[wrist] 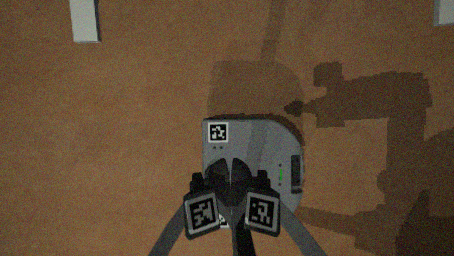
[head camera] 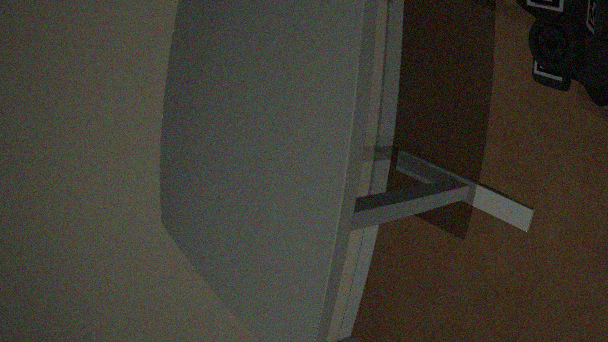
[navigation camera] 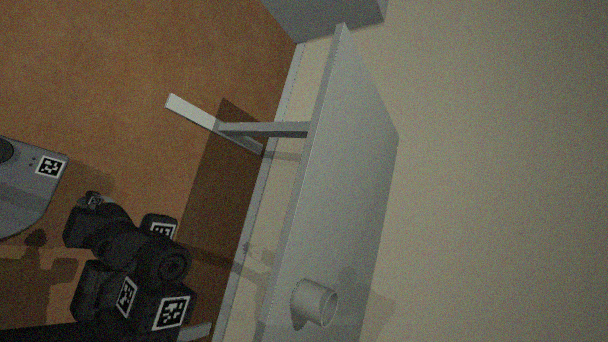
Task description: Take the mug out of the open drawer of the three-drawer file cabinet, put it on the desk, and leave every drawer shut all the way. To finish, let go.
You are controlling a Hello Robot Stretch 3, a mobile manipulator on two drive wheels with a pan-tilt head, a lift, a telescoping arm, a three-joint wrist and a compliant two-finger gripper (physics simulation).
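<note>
The pale mug (navigation camera: 312,302) stands upright on the desk (head camera: 260,125) (navigation camera: 350,175), near the lower end of the desk top in the navigation view. My gripper (wrist: 229,176) is shut with its fingertips together and nothing between them. It points down over the robot's base in the wrist view and is apart from the mug. In the navigation view the dark wrist (navigation camera: 135,255) is beside the desk's front edge, and the fingers are mostly hidden by it. The mug does not show in the head or wrist view. No drawer of the file cabinet can be made out.
A grey-blue block (navigation camera: 335,15), cut off by the top of the navigation view, is beyond the desk's far end; I cannot tell whether it is the cabinet. A desk leg (head camera: 415,202) (navigation camera: 265,129) reaches down to a pale foot. The robot's base (navigation camera: 25,185) (wrist: 255,135) is on the floor.
</note>
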